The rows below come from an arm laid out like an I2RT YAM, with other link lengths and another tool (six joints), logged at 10 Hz.
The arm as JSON. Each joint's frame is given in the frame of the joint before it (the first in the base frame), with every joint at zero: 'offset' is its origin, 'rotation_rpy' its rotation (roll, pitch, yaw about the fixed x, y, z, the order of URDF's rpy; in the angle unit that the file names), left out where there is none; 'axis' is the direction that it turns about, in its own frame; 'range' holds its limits. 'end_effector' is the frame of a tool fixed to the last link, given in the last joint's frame.
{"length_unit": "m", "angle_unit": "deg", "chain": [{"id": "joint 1", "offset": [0.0, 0.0, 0.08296], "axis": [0.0, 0.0, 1.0], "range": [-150.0, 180.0]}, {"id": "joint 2", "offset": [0.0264, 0.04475, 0.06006], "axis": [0.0, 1.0, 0.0], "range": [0.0, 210.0]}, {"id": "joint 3", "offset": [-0.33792, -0.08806, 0.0], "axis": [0.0, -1.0, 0.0], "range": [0.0, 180.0]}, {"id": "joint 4", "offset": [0.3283, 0.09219, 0.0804], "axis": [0.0, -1.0, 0.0], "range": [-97.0, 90.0]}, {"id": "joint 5", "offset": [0.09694, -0.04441, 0.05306], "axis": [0.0, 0.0, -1.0], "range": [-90.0, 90.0]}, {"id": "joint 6", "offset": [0.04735, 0.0, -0.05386], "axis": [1.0, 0.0, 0.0], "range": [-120.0, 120.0]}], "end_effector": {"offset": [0.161, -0.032, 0.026], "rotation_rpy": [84.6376, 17.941, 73.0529]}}
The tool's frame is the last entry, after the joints.
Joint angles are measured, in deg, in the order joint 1, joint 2, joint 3, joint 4, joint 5, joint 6. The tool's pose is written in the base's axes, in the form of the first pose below.
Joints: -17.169, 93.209, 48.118, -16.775, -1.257, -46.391
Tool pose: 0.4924 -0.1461 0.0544; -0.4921 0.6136 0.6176; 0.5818 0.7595 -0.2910; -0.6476 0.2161 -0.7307
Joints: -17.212, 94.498, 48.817, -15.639, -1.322, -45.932
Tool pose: 0.5000 -0.1489 0.0527; -0.4811 0.6168 0.6230; 0.5865 0.7546 -0.2941; -0.6515 0.2239 -0.7248
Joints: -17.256, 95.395, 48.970, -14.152, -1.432, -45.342
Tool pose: 0.5057 -0.1511 0.0508; -0.4667 0.6202 0.6306; 0.5924 0.7486 -0.2978; -0.6567 0.2346 -0.7167
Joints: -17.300, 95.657, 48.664, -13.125, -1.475, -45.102
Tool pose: 0.5072 -0.1520 0.0494; -0.4588 0.6212 0.6353; 0.5945 0.7460 -0.3002; -0.6604 0.2400 -0.7115
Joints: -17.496, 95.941, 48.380, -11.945, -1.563, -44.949
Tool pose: 0.5090 -0.1543 0.0484; -0.4486 0.6223 0.6416; 0.5963 0.7431 -0.3038; -0.6657 0.2463 -0.7044
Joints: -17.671, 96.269, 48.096, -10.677, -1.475, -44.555
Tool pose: 0.5109 -0.1572 0.0474; -0.4351 0.6266 0.6465; 0.5997 0.7373 -0.3110; -0.6715 0.2525 -0.6966
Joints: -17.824, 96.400, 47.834, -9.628, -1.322, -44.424
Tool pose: 0.5123 -0.1599 0.0476; -0.4244 0.6284 0.6519; 0.5993 0.7347 -0.3180; -0.6788 0.2557 -0.6884
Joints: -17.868, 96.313, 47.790, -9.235, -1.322, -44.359
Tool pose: 0.5136 -0.1607 0.0493; -0.4183 0.6277 0.6565; 0.5988 0.7340 -0.3203; -0.6829 0.2591 -0.6830
